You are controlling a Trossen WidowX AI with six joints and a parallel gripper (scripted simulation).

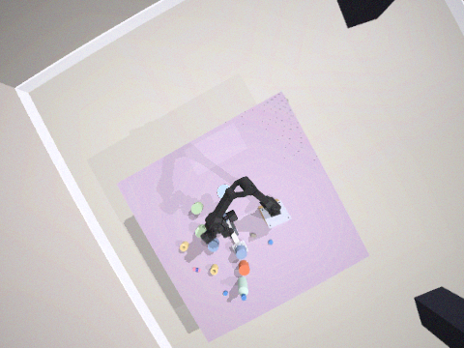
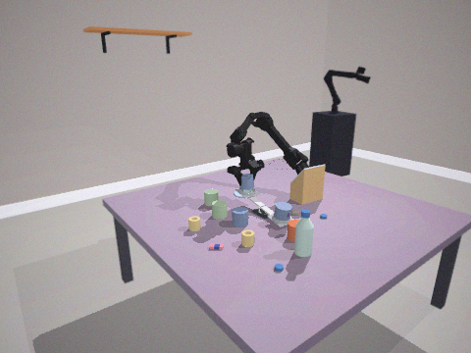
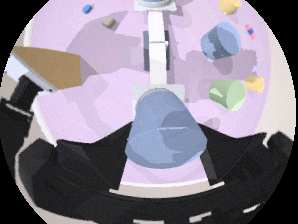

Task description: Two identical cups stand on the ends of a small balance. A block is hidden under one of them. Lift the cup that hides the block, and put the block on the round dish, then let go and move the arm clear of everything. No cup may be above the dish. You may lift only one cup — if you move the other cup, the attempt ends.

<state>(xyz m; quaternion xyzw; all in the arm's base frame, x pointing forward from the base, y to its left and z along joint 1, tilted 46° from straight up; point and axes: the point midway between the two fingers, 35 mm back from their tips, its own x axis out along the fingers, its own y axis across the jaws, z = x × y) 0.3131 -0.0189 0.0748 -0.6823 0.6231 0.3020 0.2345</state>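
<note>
The teal block is 20 mm below my gripper tip. Also, from my gripper tip: pale round dish 140 mm to the right, 110 mm below, 60 mm behind; then orange cylinder 370 mm to the left, 70 mm below.
</note>
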